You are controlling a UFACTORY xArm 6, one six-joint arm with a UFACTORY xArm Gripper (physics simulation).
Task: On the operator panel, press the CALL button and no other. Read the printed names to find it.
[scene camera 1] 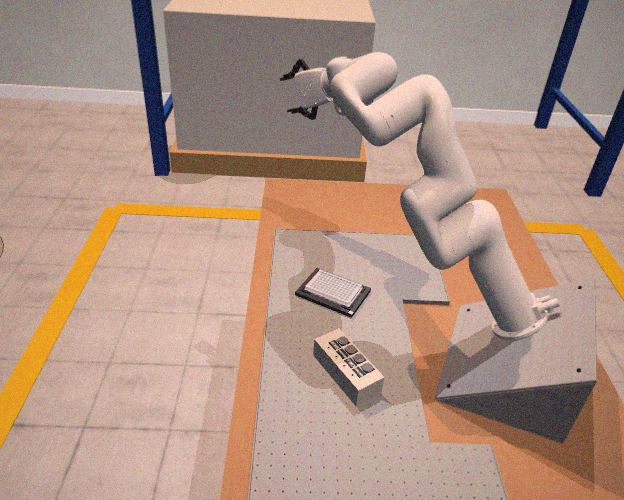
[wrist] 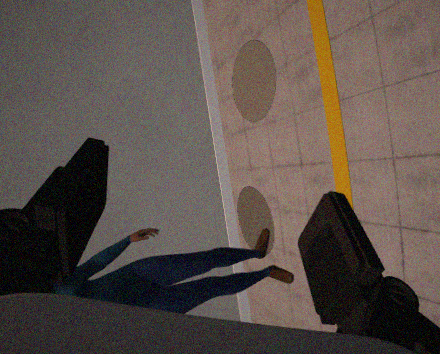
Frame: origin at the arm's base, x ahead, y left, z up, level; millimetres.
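Where they show: gripper, fingertip midpoint: [scene camera 1: 286,94] [wrist: 213,196]; arm's base at its link origin: [scene camera 1: 519,321].
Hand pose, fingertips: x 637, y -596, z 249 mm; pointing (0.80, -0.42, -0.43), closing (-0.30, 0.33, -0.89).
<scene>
Things, the pixels of their top centre, and the offset from my fingertips. Level surfaces: height alone.
- operator panel at its top centre: [scene camera 1: 348,356] dx -255, dy +734, dz -285 mm
- white well plate at its top centre: [scene camera 1: 333,285] dx -204, dy +468, dz -314 mm
- grey plate at its surface level: dz -340 mm
The operator panel [scene camera 1: 359,382] is a beige box with a row of several dark round buttons on top, each beside a small label. It sits on the perforated grey plate in the scene view. The printed names are too small to read, so I cannot tell which button is CALL. The panel does not show in the wrist view. My gripper [scene camera 1: 285,94] [wrist: 213,196] is wide open with nothing between its fingers. It is high above and behind the panel, pointing sideways to the left in the scene view.
A white well plate [scene camera 1: 334,288] in a dark holder lies behind the panel on the grey plate [scene camera 1: 312,447]. A large grey box [scene camera 1: 260,93] stands at the back between blue posts [scene camera 1: 152,93]. A person in blue [wrist: 150,275] shows sideways in the wrist view.
</scene>
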